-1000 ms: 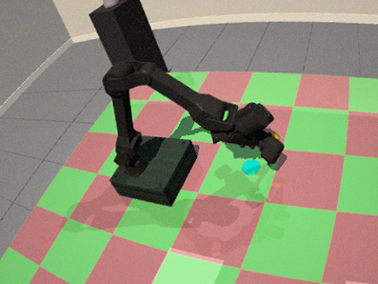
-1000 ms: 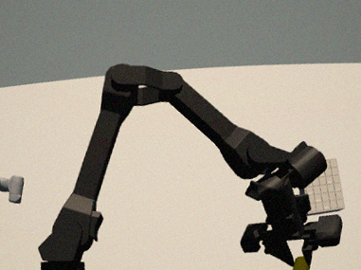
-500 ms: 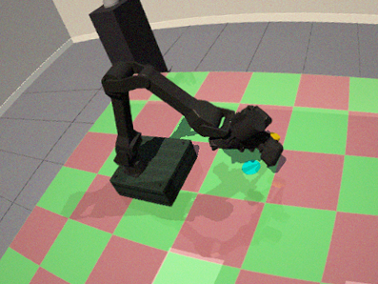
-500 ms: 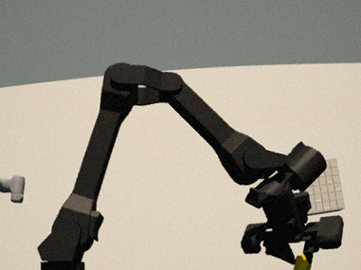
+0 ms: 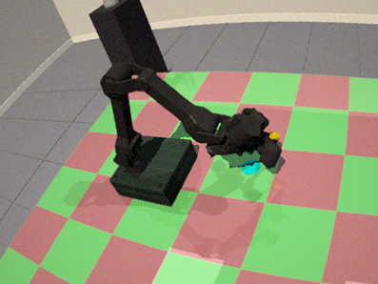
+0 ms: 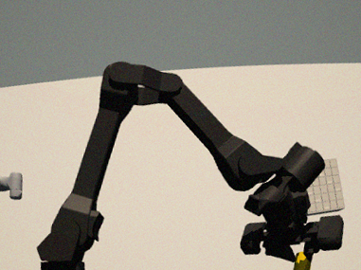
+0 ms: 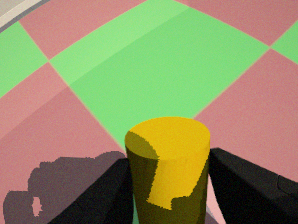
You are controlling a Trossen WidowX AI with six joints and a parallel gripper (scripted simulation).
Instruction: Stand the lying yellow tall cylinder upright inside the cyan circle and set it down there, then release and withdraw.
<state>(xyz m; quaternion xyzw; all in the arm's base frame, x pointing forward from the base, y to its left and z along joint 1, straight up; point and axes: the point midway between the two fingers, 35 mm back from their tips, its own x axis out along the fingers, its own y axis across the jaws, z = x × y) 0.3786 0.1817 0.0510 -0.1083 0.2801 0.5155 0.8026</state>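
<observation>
The cyan circle lies 8 cm behind my gripper tip, 4 cm to the right of it and 11 cm below it. Also, from my gripper tip: yellow cylinder: 1 cm behind, 1 cm to the right, 2 cm below.
</observation>
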